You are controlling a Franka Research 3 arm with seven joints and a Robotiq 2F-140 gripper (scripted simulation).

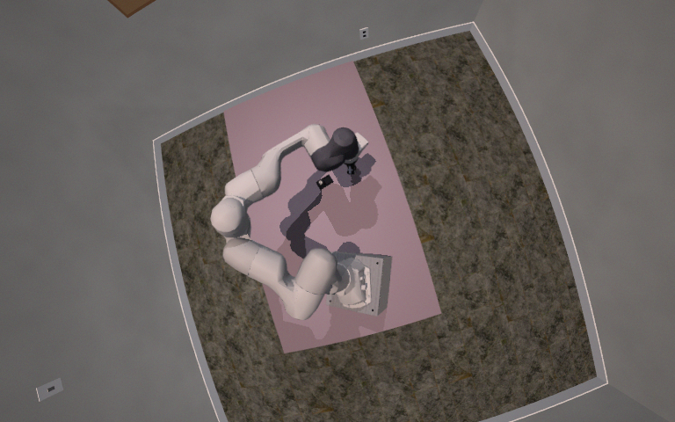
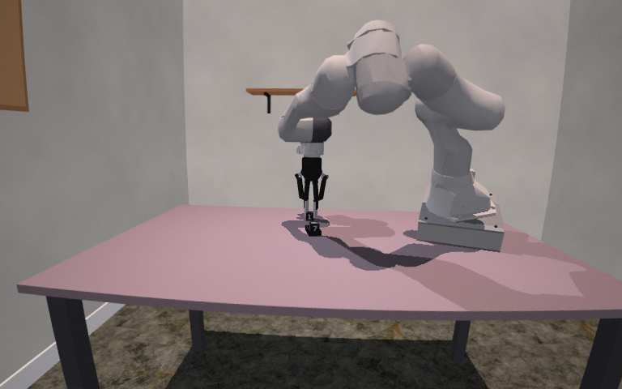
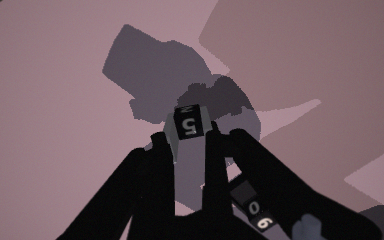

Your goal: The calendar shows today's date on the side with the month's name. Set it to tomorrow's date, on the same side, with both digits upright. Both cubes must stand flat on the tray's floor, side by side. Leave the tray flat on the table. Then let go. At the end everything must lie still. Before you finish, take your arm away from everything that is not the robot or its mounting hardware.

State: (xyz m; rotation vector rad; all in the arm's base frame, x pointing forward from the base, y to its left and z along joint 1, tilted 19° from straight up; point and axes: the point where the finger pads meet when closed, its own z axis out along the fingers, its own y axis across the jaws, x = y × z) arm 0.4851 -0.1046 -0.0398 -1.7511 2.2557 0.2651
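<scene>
Right now the black digit cube is 3 cm below my hand. From my hand the other things lie so: black calendar tray 3 cm behind, 15 cm to the left, 4 cm below.
</scene>
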